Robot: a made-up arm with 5 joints.
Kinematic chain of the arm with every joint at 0, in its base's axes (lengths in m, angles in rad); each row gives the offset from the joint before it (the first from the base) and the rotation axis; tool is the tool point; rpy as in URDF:
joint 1: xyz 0 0 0.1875 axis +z
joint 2: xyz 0 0 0 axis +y
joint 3: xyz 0.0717 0 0.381 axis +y
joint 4: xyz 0.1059 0 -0.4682 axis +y
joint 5: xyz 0.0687 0 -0.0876 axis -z
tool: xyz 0 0 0 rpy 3.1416 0 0
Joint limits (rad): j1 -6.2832..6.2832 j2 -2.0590..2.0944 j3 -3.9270..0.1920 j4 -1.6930..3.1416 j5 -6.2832..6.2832
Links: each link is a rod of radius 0.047 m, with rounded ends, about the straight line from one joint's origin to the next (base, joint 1, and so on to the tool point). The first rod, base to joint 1, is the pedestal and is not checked.
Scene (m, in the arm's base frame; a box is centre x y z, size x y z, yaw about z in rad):
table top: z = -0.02
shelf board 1: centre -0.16 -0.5 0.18 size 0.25 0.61 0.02 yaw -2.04
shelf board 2: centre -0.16 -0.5 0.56 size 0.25 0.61 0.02 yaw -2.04
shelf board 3: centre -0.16 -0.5 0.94 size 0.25 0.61 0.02 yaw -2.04
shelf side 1: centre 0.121 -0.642 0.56 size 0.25 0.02 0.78 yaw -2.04
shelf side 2: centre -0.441 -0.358 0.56 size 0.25 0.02 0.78 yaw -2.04
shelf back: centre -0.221 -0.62 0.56 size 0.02 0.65 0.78 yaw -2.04
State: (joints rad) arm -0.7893 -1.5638 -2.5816 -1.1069 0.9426
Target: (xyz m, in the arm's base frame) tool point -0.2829 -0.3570 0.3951
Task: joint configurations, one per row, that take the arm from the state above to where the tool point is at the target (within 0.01 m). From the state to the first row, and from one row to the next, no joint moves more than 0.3 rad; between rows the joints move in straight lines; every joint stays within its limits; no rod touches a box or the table.
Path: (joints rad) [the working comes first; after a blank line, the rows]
Joints at the target: -2.2409 -0.2406 -0.5299 -0.9722 0.9426
Straight joint move there: touches shelf board 2.

1: -0.9674 -1.4714 -2.3085 -1.1209 0.9426
2: -1.1454 -1.3791 -2.0355 -1.1348 0.9426
3: -1.3235 -1.2867 -1.7624 -1.1488 0.9426
4: -1.5016 -1.1943 -1.4893 -1.1628 0.9426
5: -1.6796 -1.1020 -1.2163 -1.1767 0.9426
6: -1.8577 -1.0096 -0.9432 -1.1907 0.9426
7: -2.0358 -0.9172 -0.6701 -1.2046 0.9426
8: -2.2138 -0.8249 -0.3971 -1.2186 0.9426
9: -2.3919 -0.7325 -0.1240 -1.2326 0.9426
10: -2.3164 -0.4866 -0.3270 -1.1024 0.9426
11: -2.2409 -0.2406 -0.5299 -0.9722 0.9426

